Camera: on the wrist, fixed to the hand. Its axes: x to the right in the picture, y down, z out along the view.
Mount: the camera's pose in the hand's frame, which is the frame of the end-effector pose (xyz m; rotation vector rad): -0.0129 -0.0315 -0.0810 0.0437 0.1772 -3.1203
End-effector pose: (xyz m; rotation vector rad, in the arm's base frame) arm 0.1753 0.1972 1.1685 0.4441 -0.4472 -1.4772
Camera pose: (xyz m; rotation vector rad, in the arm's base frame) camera 0.1922 0.2096 1.0832 -0.5660 -0.5167 1.5573
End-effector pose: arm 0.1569 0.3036 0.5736 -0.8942 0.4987 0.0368
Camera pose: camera 0.1204 0.2248 0.5603 -0.7161 -1.1671 -2.7897
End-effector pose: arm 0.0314 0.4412 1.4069 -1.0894 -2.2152 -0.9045
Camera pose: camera 0.0245 0.3601 1.4401 -2.2349 1.0651 0.7165
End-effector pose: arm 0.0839 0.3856 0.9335 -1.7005 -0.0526 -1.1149
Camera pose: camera 0.0084 0.3433 0.9485 -0.1238 1.6979 1.4061
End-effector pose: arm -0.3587 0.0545 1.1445 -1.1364 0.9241 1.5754
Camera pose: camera -0.3074 -0.0158 1.1326 -0.9402 -0.9726 -1.1462
